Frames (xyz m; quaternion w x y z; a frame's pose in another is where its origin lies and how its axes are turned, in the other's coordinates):
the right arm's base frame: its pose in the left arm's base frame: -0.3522 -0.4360 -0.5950 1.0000 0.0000 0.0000 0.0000
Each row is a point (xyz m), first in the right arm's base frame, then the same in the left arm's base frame.
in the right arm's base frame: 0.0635 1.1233 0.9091
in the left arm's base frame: -0.2887 0.6873 0.3141
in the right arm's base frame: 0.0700 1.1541 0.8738
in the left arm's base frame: -0.2822 0.7181 0.2788
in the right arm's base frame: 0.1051 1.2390 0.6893
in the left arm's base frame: -0.2471 0.8030 0.0943
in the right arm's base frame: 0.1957 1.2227 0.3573
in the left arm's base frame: -0.1565 0.7867 -0.2377
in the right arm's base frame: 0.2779 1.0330 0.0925
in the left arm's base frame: -0.0743 0.5970 -0.5025
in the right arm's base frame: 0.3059 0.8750 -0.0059
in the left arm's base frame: -0.0463 0.4390 -0.6009
